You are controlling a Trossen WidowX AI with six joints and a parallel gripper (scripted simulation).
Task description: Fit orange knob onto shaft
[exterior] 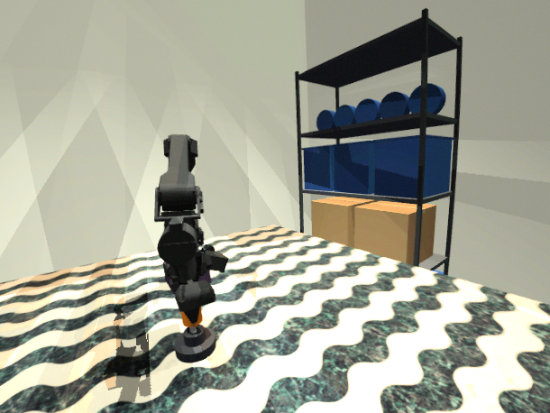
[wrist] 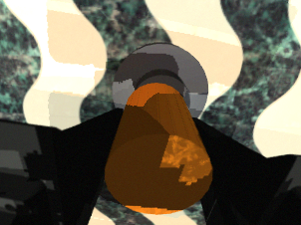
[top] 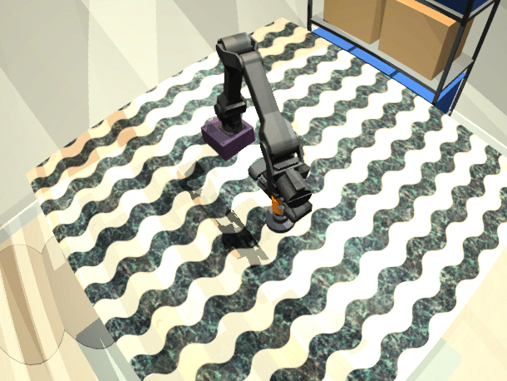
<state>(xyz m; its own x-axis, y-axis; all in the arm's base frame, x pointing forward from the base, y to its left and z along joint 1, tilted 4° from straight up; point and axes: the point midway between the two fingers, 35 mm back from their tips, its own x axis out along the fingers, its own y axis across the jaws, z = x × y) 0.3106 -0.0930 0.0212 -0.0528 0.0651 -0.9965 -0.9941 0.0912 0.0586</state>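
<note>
Right now my gripper tip is 3 cm below the orange knob. The rest, counted from my gripper tip: round grey pedestal (4 cm below).
</note>
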